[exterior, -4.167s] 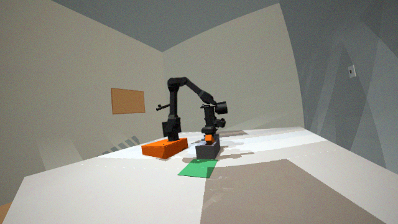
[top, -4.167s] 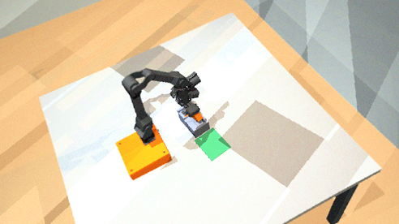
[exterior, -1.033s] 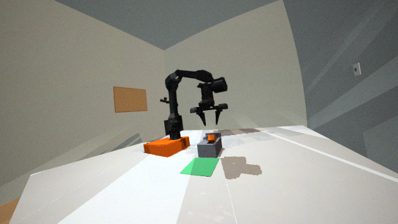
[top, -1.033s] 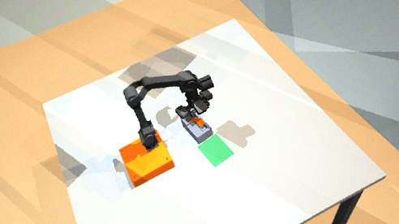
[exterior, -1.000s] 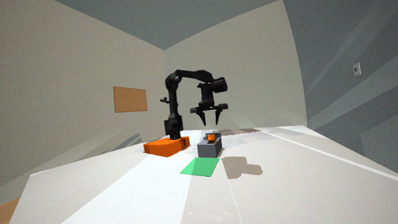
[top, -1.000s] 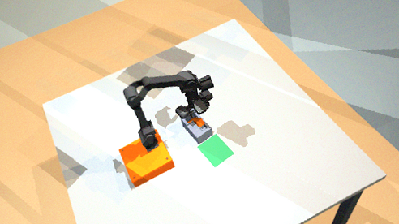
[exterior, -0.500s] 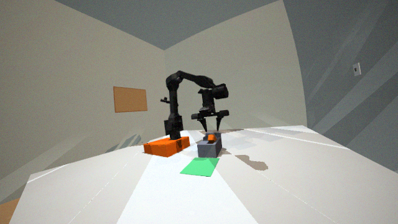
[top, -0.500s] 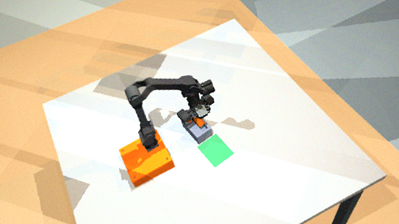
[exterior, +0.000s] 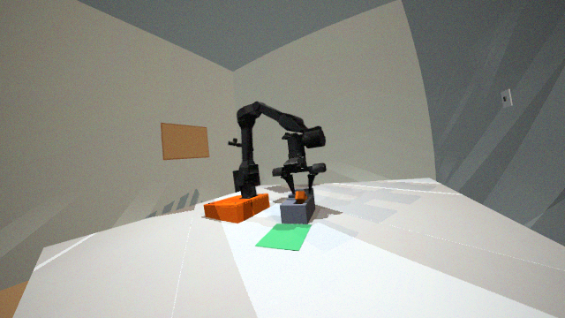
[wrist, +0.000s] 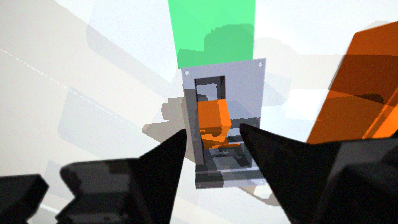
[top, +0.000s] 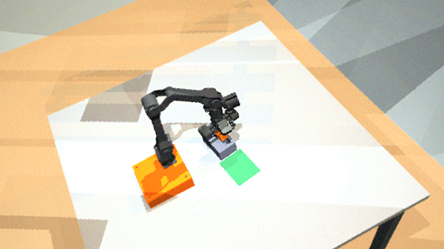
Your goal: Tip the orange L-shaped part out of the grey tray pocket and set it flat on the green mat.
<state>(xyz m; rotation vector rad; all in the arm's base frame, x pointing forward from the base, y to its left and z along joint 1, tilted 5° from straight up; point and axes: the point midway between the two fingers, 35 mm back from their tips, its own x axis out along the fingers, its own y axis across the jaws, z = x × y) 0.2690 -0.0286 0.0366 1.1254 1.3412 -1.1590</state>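
My gripper tip is now 2 cm past the orange L-shaped part, 3 cm to the right of it and 5 cm above it. Round my gripper tip: green mat: 15 cm to the right, 10 cm below.
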